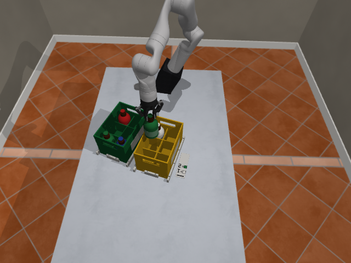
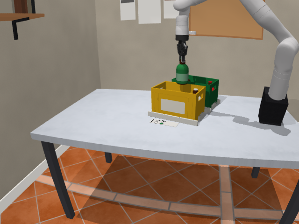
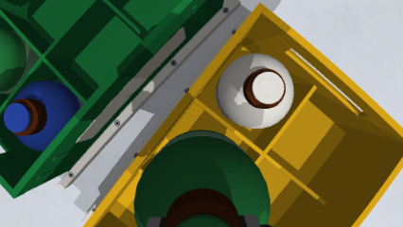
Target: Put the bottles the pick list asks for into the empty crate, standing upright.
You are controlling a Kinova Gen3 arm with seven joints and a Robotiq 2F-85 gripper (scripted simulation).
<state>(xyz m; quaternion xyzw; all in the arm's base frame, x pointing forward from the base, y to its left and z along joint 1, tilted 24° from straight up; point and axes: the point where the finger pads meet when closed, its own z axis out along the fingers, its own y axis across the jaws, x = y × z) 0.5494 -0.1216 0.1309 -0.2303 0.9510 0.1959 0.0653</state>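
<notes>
Right now my hand is 250 mm above the yellow crate, 40 mm to the right of it and 10 mm short of it. From my hand the other things lie so: green crate (250 mm below, 180 mm to the right, 70 mm behind); then blue-label bottle (250 mm below, 170 mm to the right, 30 mm ahead); then white-label bottle (250 mm below, 90 mm behind, 20 mm to the left).
</notes>
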